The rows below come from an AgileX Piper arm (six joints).
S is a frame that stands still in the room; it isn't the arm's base.
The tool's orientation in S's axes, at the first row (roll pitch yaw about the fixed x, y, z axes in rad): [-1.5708 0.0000 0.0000]
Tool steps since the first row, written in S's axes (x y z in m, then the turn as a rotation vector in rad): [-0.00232 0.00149 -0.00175 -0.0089 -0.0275 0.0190]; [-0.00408 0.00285 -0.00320 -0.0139 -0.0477 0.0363]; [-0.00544 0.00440 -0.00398 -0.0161 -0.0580 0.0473]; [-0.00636 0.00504 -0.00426 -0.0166 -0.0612 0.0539]
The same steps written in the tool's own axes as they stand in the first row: [-0.00232 0.00175 0.00149 -0.0089 -0.0190 -0.0275]; [-0.00408 0.00320 0.00285 -0.0139 -0.0363 -0.0477]; [-0.00544 0.00398 0.00440 -0.0161 -0.0473 -0.0580]; [-0.00636 0.00426 0.00504 -0.0166 -0.0539 -0.0612]
